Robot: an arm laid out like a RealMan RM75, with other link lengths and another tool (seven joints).
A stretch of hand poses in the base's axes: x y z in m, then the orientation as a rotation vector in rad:
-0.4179, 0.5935, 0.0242, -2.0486, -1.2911, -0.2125
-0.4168, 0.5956, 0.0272, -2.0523, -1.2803, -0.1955
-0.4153, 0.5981, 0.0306, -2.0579, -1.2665, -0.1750
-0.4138, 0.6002, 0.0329, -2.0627, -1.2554, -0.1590
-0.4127, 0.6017, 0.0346, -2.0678, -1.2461, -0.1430
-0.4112, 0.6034, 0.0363, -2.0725, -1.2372, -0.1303
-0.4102, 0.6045, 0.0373, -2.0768, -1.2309, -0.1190
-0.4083, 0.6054, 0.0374, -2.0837, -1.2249, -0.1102
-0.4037, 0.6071, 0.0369, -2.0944, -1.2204, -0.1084
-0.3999, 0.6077, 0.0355, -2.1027, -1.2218, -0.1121
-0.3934, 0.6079, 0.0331, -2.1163, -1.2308, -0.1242
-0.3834, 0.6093, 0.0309, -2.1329, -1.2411, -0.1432
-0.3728, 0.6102, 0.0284, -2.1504, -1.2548, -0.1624
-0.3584, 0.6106, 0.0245, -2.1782, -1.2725, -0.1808
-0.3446, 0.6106, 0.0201, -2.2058, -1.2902, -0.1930
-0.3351, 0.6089, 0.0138, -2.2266, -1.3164, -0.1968
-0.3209, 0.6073, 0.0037, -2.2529, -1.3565, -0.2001
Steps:
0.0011, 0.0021, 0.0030, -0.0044, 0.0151, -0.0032
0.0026, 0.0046, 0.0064, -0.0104, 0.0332, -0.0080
0.0041, 0.0067, 0.0087, -0.0154, 0.0474, -0.0122
0.0052, 0.0082, 0.0104, -0.0215, 0.0606, -0.0154
0.0067, 0.0099, 0.0121, -0.0263, 0.0716, -0.0192
0.0077, 0.0110, 0.0131, -0.0314, 0.0805, -0.0216
0.0096, 0.0119, 0.0132, -0.0377, 0.0869, -0.0257
0.0142, 0.0136, 0.0127, -0.0452, 0.0871, -0.0325
0.0180, 0.0142, 0.0113, -0.0509, 0.0817, -0.0363
0.0245, 0.0144, 0.0089, -0.0607, 0.0660, -0.0402
0.0345, 0.0158, 0.0067, -0.0711, 0.0444, -0.0465
0.0451, 0.0167, 0.0042, -0.0834, 0.0210, -0.0512
0.0595, 0.0171, 0.0003, -0.1059, -0.0067, -0.0578
0.0733, 0.0171, -0.0041, -0.1304, -0.0304, -0.0626
0.0828, 0.0154, -0.0104, -0.1554, -0.0508, -0.0575
0.0970, 0.0138, -0.0205, -0.1903, -0.0788, -0.0471

